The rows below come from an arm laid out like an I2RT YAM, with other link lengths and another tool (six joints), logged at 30 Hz.
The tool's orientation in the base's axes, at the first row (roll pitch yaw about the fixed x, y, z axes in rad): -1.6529, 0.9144, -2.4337
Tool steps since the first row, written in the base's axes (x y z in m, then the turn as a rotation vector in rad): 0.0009, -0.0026, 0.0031, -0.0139, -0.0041, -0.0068; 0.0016, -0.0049, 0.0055, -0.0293, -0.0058, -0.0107; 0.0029, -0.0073, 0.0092, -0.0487, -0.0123, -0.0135; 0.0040, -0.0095, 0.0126, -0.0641, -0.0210, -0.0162; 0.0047, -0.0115, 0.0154, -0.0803, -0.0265, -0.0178; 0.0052, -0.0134, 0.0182, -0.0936, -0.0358, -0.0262; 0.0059, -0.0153, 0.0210, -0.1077, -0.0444, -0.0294; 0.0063, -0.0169, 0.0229, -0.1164, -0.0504, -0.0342; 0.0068, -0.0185, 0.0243, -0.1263, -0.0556, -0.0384; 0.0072, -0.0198, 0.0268, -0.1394, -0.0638, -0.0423; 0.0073, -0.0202, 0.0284, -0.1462, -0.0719, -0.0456
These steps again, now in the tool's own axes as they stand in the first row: -0.0018, -0.0029, 0.0023, 0.0135, -0.0058, -0.0064; -0.0032, -0.0053, 0.0043, 0.0244, -0.0128, -0.0158; -0.0057, -0.0082, 0.0068, 0.0382, -0.0255, -0.0245; -0.0081, -0.0109, 0.0090, 0.0509, -0.0373, -0.0289; -0.0098, -0.0134, 0.0107, 0.0618, -0.0483, -0.0362; -0.0115, -0.0159, 0.0123, 0.0784, -0.0558, -0.0384; -0.0133, -0.0184, 0.0140, 0.0908, -0.0665, -0.0419; -0.0144, -0.0202, 0.0153, 0.1011, -0.0718, -0.0434; -0.0151, -0.0217, 0.0168, 0.1110, -0.0777, -0.0464; -0.0167, -0.0238, 0.0178, 0.1235, -0.0872, -0.0495; -0.0179, -0.0249, 0.0181, 0.1324, -0.0936, -0.0483
